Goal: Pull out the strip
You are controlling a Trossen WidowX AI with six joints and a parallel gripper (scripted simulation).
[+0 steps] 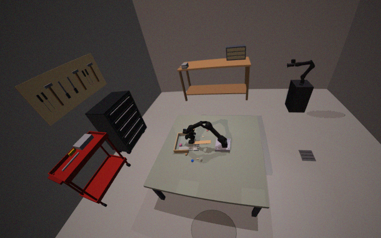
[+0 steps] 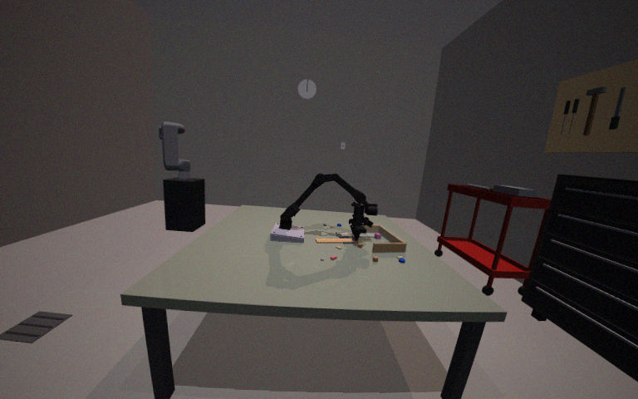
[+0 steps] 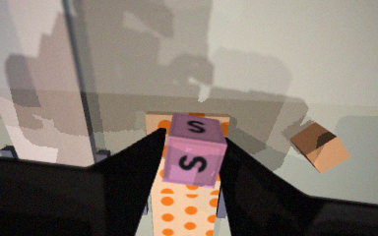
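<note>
Now: the pale cube 90 mm behind my gripper tip and 80 mm to the left of it.
</note>
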